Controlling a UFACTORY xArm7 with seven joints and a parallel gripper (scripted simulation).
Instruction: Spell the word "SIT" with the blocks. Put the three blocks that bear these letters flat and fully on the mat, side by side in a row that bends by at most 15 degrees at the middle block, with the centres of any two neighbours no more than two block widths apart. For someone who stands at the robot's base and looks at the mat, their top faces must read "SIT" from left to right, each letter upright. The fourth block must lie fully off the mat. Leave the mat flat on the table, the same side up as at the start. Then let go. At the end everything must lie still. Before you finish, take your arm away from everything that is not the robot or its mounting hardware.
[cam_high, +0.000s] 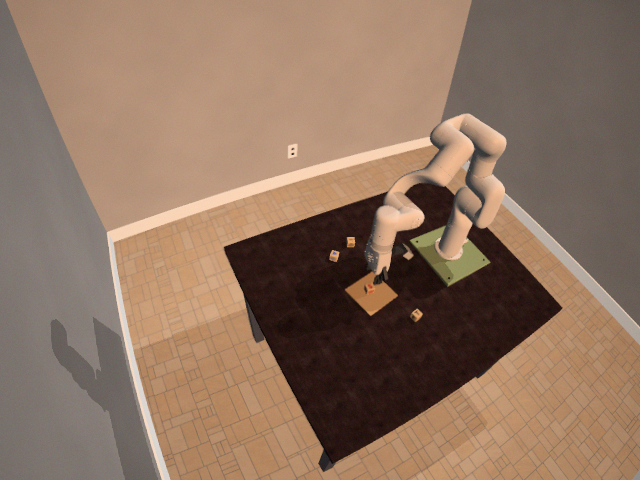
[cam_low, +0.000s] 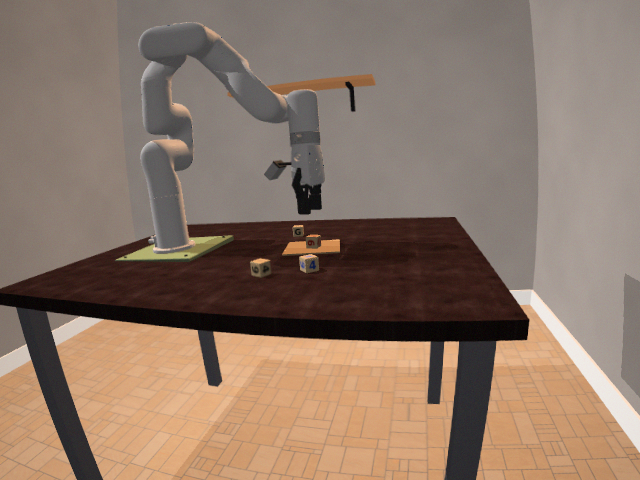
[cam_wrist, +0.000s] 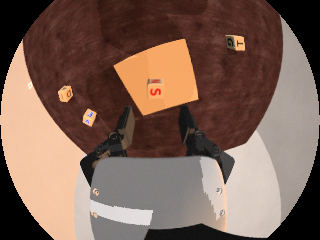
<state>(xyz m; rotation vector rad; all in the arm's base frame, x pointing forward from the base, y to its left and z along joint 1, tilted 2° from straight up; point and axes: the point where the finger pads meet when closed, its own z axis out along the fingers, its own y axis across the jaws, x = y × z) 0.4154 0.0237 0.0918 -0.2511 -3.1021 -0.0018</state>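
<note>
Right now my hand is 1 cm to the right of the tan mat and 11 cm above it.
</note>
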